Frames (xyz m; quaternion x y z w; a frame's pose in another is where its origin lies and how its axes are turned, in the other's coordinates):
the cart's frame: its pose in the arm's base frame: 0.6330 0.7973 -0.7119 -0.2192 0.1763 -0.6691 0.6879
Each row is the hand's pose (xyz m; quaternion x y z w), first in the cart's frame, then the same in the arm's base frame.
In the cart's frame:
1: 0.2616 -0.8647 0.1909 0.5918 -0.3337 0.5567 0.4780
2: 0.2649 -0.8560 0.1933 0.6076 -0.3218 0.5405 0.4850
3: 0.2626 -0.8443 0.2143 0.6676 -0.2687 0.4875 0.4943
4: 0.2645 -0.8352 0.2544 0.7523 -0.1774 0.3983 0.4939
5: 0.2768 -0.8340 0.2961 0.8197 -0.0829 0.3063 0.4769
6: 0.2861 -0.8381 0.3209 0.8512 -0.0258 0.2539 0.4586
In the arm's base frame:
1: 0.0173 0.5414 -0.0732 0.1772 -0.4192 0.0319 0.8899
2: 0.0260 0.5384 -0.0757 0.1916 -0.4239 0.0107 0.8851
3: 0.0471 0.5421 -0.0644 0.2571 -0.4375 -0.0542 0.8600
4: 0.0763 0.5429 -0.0354 0.3608 -0.4510 -0.1502 0.8024
5: 0.1002 0.5334 -0.0003 0.4579 -0.4543 -0.2347 0.7273
6: 0.1104 0.5257 0.0232 0.5125 -0.4508 -0.2766 0.6765

